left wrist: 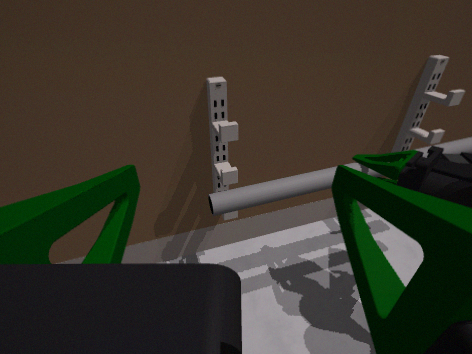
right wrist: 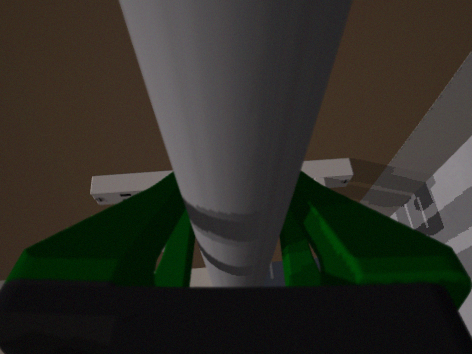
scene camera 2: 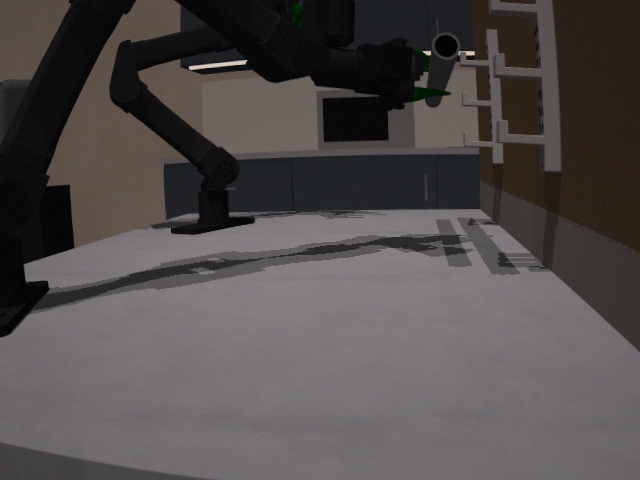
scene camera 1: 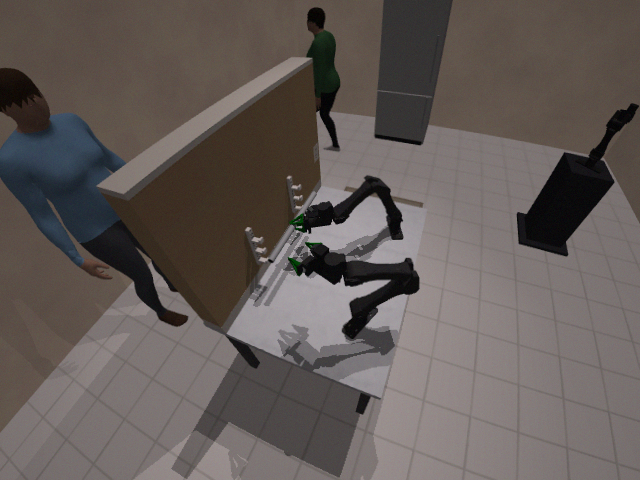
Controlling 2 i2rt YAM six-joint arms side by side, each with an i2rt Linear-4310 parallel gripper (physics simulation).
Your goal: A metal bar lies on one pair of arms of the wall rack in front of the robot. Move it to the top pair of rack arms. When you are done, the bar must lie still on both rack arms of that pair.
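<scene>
The grey metal bar [scene camera 1: 282, 242] [scene camera 2: 440, 74] [left wrist: 275, 192] [right wrist: 237, 75] hangs off the rack, held roughly level in front of the arm tips, with a gap to them in scene camera 2. My right gripper [scene camera 1: 296, 223] [scene camera 2: 433, 78] [right wrist: 237, 175] is shut on the bar between the two rack uprights. My left gripper [scene camera 1: 299, 252] [left wrist: 235, 176] is open and empty, back from the bar's near end. The near upright [scene camera 1: 253, 246] [scene camera 2: 549, 103] [left wrist: 217, 110] and the far upright [scene camera 1: 291, 193] [scene camera 2: 495, 103] [left wrist: 421, 107] carry white arms; the top pair is empty. In the left wrist view the bar hides the lowest near arm.
The brown wall panel [scene camera 1: 222, 186] [scene camera 2: 599, 103] stands behind the rack at the back edge of the white table [scene camera 1: 310, 320] [scene camera 2: 310, 361]. The two robot arms stand close together. Two people, a fridge [scene camera 1: 408, 67] and a black pedestal [scene camera 1: 568, 206] are beyond the table.
</scene>
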